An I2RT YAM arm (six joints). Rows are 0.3 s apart.
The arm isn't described. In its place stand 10 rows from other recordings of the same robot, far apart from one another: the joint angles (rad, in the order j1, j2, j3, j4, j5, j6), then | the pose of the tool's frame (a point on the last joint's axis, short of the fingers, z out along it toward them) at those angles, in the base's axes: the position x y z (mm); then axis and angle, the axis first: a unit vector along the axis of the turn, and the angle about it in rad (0 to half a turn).
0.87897 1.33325 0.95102 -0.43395 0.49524 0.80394 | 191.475, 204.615, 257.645, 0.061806, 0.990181, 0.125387, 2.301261
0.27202 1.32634 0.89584 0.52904 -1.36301 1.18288 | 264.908, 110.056, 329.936, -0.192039, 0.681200, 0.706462, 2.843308
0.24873 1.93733 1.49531 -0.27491 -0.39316 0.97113 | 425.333, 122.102, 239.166, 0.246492, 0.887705, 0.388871, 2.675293
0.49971 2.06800 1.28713 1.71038 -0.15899 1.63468 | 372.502, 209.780, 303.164, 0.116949, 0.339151, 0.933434, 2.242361
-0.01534 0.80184 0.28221 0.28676 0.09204 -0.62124 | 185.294, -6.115, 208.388, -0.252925, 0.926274, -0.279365, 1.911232
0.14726 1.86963 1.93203 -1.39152 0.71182 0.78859 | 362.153, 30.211, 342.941, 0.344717, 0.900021, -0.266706, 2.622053
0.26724 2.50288 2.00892 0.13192 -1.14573 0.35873 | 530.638, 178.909, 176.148, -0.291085, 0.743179, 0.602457, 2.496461
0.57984 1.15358 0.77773 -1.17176 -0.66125 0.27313 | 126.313, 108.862, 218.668, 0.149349, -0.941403, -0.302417, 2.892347
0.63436 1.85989 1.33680 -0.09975 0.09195 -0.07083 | 345.358, 250.061, 232.285, -0.321542, 0.941816, 0.097941, 2.209545
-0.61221 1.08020 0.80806 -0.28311 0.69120 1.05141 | 178.391, -152.999, 284.832, 0.836031, 0.502573, -0.220166, 2.068942
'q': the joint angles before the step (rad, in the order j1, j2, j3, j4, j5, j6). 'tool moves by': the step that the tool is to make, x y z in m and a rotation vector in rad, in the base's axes. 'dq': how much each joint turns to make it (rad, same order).
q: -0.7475 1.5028 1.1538 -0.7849 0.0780 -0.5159
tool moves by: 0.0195 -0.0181 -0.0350 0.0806 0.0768 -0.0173
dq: -0.0001 0.1636 0.0435 0.0075 0.0000 0.0186
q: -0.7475 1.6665 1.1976 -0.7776 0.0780 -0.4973
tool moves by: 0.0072 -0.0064 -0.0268 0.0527 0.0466 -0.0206
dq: 0.0005 0.0884 0.0007 0.0160 -0.0007 0.0223
